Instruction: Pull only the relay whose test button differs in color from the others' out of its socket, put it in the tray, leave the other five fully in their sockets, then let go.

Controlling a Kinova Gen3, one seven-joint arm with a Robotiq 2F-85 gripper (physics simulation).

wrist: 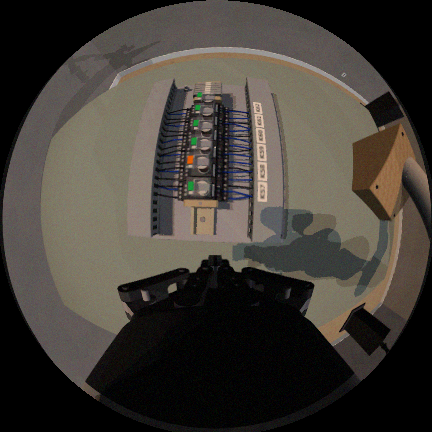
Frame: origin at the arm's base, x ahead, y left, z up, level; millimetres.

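Where they show: gripper, fingertip midpoint: [214, 262].
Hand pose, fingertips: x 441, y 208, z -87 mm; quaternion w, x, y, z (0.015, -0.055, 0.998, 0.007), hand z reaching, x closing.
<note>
After its pixels a point has its place.
A relay with an orange test button [190, 160] @(x 480, y 98, z -94 mm) sits in the row of sockets on the rail, second from the near end, beside labels K57 and K58. The other relays show green buttons: a near one [191, 186] @(x 475, y 128, z -96 mm) lies on the near side of it, and another [194, 142] @(x 479, y 73, z -96 mm) is just beyond it, with several more farther up the row. All appear seated in the row. My gripper [214, 262] @(x 441, y 208, z -87 mm) is shut and empty, with its fingertips above the table, short of the panel's near edge in the view. The tray does not show in this view.
The grey panel [140, 200] @(x 554, y 148, z -123 mm) has slotted wire ducts on both sides of the row, with black and blue wires running to the sockets. A label strip [262, 171] @(x 389, y 93, z -122 mm) runs along the right duct. A wooden block [375, 160] @(x 127, y 6, z -79 mm) with the arm's base stands at the right. The arm's shadow falls at the lower right.
</note>
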